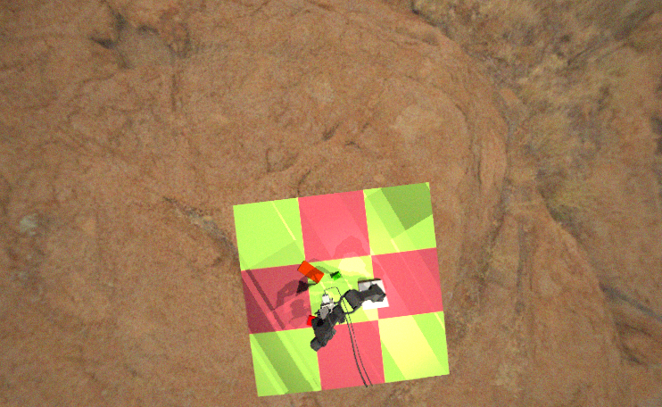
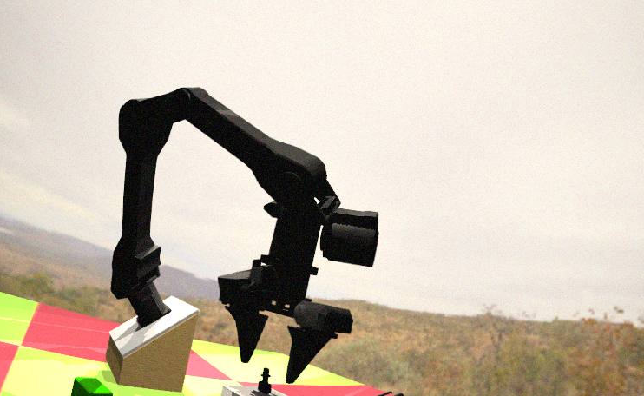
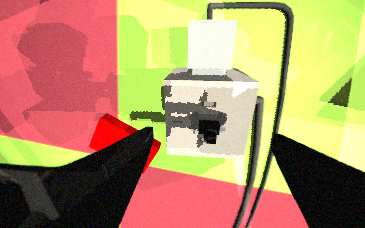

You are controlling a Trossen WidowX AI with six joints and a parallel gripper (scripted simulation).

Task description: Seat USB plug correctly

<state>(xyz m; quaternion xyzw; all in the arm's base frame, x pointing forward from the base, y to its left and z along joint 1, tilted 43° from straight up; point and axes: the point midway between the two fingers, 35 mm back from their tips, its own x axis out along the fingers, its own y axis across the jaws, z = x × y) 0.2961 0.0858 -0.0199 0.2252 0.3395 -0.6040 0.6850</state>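
The black USB plug is 20 mm below my gripper tip. The rest, counted from my gripper tip: orange block: 220 mm to the right, 100 mm below, 100 mm ahead; then small green cube: 190 mm to the right, 90 mm below, 70 mm behind; then red block: 110 mm to the left, 100 mm below, 100 mm ahead.
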